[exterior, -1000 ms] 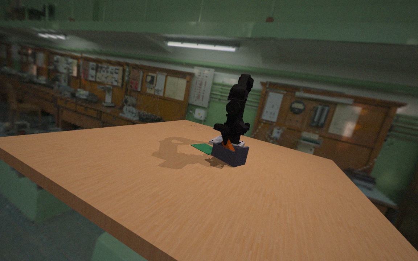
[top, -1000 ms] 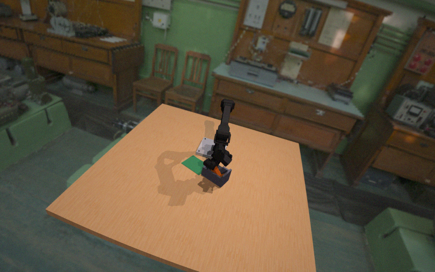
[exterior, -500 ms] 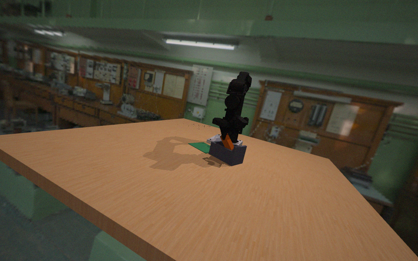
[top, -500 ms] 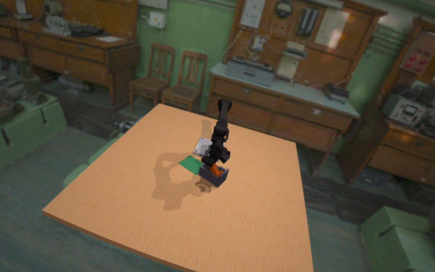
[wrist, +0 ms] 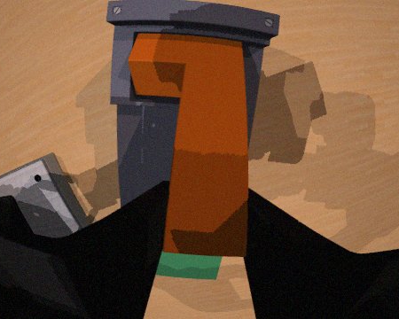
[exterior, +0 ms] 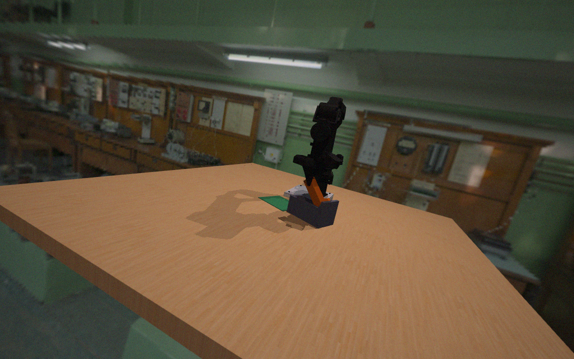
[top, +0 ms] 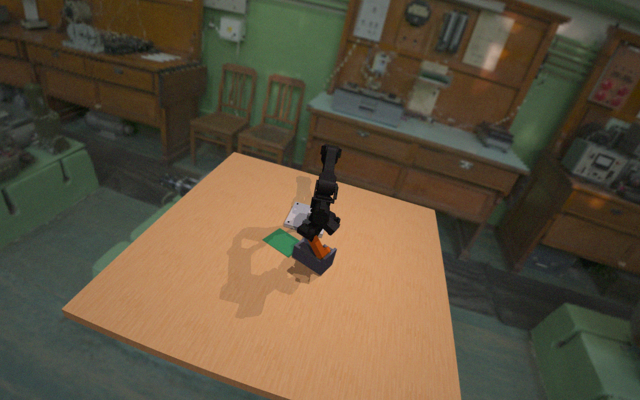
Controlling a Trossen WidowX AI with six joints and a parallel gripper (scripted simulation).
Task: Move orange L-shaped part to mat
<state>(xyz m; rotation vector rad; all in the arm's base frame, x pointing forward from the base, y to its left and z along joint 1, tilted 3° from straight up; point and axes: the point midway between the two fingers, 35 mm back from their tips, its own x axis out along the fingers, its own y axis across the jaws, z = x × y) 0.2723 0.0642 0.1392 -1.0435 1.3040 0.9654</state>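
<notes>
My gripper tip is now 13 cm to the left of the green mat, 13 cm above it and 5 cm past it. Also, from my gripper tip: orange L-shaped part (4 cm to the left, 3 cm below, 1 cm behind).
</notes>
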